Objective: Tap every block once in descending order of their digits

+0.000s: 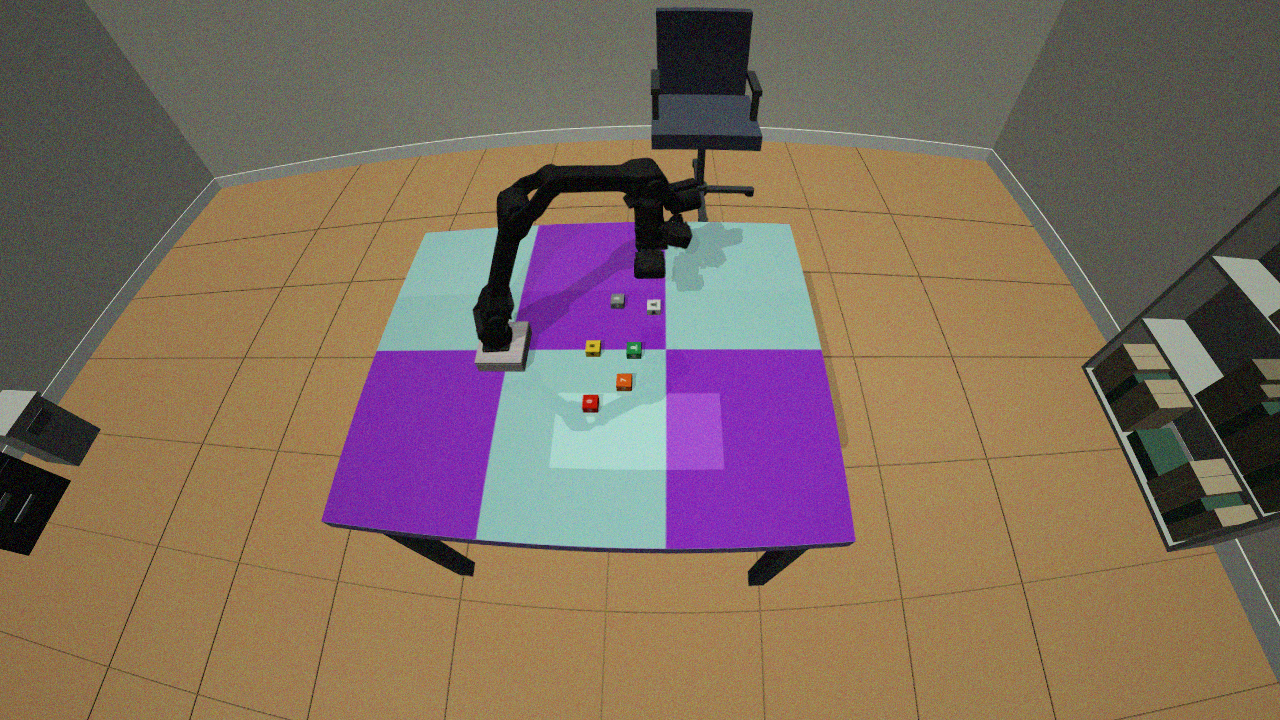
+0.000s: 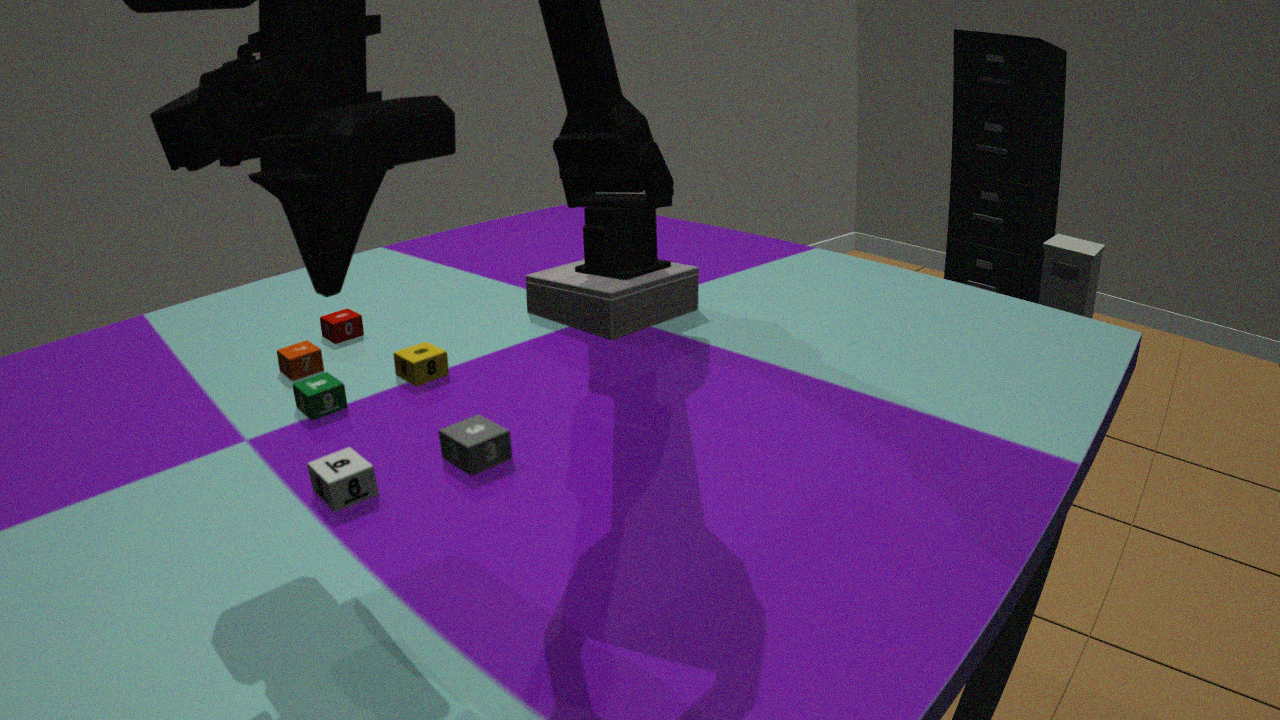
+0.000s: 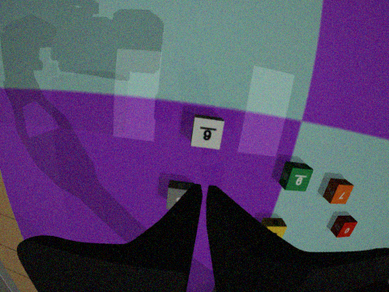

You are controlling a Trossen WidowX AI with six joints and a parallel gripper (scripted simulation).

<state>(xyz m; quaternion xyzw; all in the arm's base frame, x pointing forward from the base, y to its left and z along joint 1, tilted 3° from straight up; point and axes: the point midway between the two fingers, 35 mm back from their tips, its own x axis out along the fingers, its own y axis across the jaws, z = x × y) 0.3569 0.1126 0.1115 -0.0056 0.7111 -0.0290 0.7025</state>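
Right now the white block is 10 mm ahead of my gripper tip, 10 mm to the right of it and 110 mm below it. Also, from my gripper tip: green block (40 mm behind, 130 mm to the right, 110 mm below); yellow 8 block (140 mm behind, 120 mm to the right, 110 mm below); grey block (80 mm behind, 20 mm to the left, 110 mm below).
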